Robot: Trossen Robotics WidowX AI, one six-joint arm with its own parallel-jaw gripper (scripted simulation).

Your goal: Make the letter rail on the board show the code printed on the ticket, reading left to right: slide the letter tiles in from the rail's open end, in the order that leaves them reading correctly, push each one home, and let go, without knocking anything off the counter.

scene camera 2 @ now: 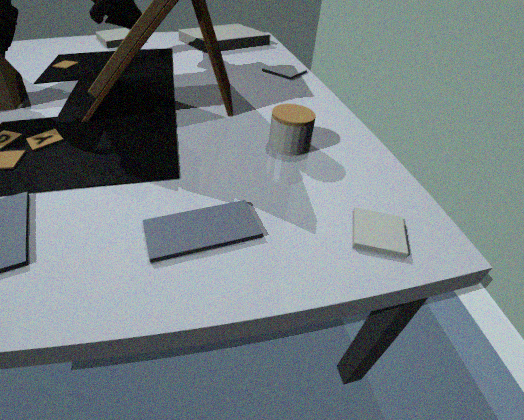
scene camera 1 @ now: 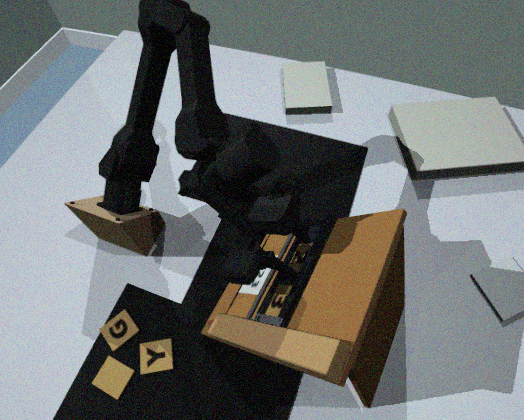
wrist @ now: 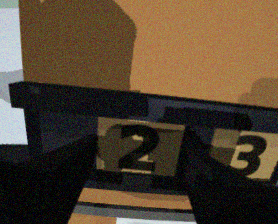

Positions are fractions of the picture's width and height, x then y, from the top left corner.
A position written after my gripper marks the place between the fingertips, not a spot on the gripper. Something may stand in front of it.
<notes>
My gripper (scene camera 1: 0.58,0.62) carries a letter tile (wrist: 0.47,0.65). I also see a brown slanted board (scene camera 1: 0.65,0.76).
My gripper is seen too in the wrist view (wrist: 0.50,0.65). The brown slanted board shows as well in the wrist view (wrist: 0.74,0.32).
</notes>
